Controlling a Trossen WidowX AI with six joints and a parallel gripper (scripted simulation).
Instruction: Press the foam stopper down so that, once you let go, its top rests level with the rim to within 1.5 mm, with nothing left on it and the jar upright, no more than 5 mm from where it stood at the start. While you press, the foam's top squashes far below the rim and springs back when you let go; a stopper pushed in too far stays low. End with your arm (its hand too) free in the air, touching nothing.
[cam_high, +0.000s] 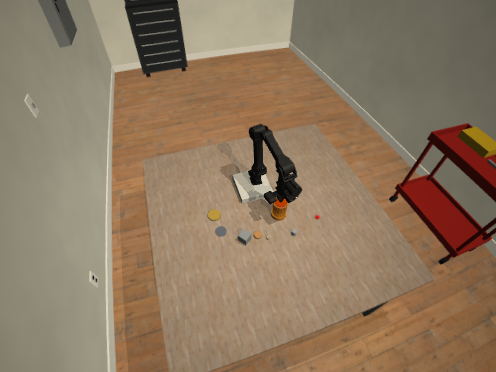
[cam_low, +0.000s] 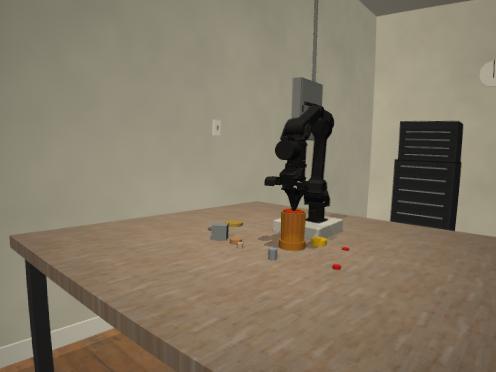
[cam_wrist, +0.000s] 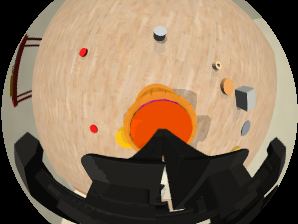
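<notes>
Right now my hand is 40 mm above the orange foam stopper. Also, from my hand: small tan disc: 100 mm ahead, 150 mm to the right, 140 mm below; yellow disc: 90 mm behind, 40 mm to the left, 140 mm below; small grey cylinder: 140 mm ahead, 40 mm to the left, 140 mm below.
</notes>
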